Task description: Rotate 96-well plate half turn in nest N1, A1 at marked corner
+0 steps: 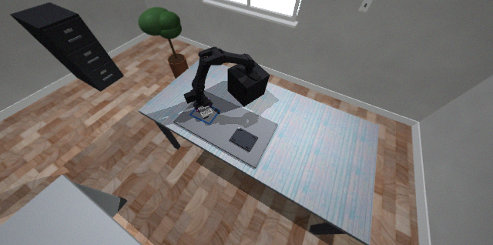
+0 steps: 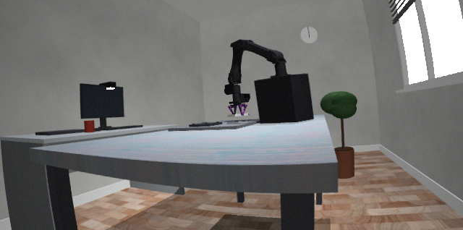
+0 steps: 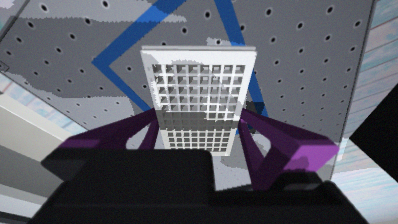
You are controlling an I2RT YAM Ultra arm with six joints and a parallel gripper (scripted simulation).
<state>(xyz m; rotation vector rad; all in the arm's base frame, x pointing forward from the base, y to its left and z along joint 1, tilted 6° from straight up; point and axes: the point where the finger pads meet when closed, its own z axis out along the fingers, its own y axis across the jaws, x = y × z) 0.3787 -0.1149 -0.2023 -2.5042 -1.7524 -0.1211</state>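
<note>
My hand is 38 cm to the right of the dark plate nest N1, 4 cm above it and 1 cm past it. The rest, counted from my hand: white 96-well plate (right at my hand).
</note>
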